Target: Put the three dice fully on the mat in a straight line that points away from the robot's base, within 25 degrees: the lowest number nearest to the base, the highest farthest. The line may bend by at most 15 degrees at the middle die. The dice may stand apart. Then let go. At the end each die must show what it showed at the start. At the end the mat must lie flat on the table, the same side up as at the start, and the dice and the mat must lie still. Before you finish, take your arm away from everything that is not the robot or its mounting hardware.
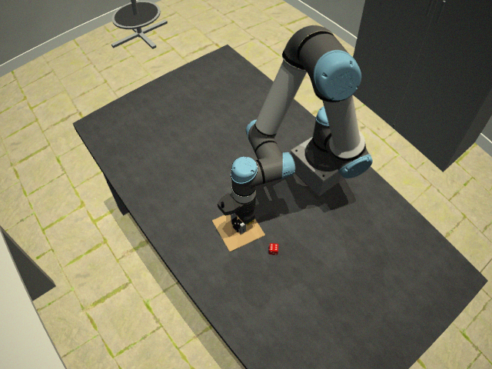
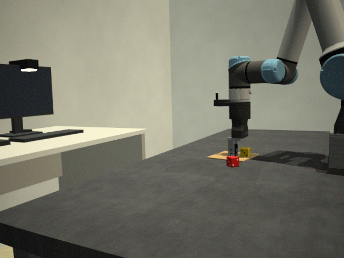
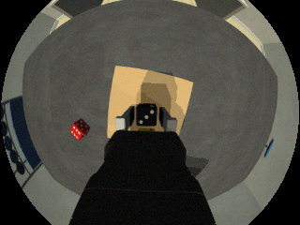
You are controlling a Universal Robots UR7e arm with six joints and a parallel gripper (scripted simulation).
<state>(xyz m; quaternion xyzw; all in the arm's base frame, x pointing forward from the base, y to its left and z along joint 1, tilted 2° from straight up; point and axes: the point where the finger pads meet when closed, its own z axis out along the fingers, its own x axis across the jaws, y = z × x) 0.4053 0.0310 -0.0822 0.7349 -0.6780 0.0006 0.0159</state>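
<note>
Right now the black die is 10 mm below my hand. Round my hand: tan mat (20 mm below); yellow die (40 mm behind, 10 mm below); red die (50 mm behind, 140 mm to the left, 10 mm below).
</note>
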